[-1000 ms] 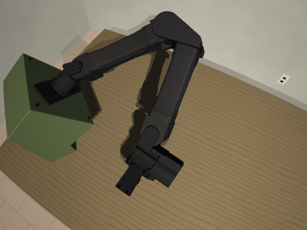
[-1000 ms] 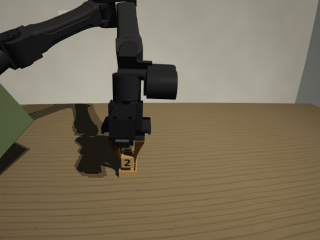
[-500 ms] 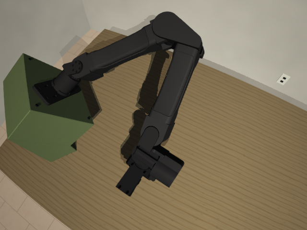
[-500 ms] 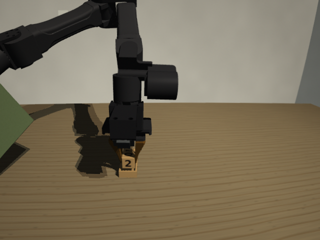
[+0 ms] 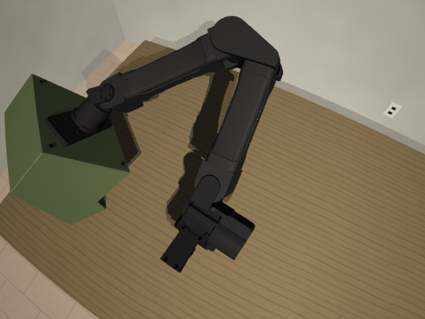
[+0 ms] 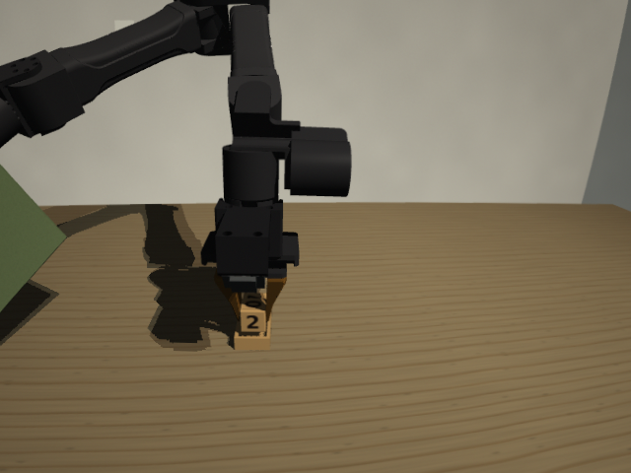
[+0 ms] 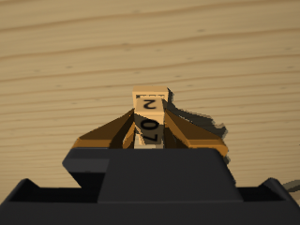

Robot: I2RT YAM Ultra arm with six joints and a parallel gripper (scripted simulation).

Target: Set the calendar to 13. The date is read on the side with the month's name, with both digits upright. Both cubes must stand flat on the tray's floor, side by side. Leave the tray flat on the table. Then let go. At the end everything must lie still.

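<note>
My hand is right at the wooden cube. Round my hand: wooden tray 1 cm behind, 2 cm to the left, 3 cm below.
</note>
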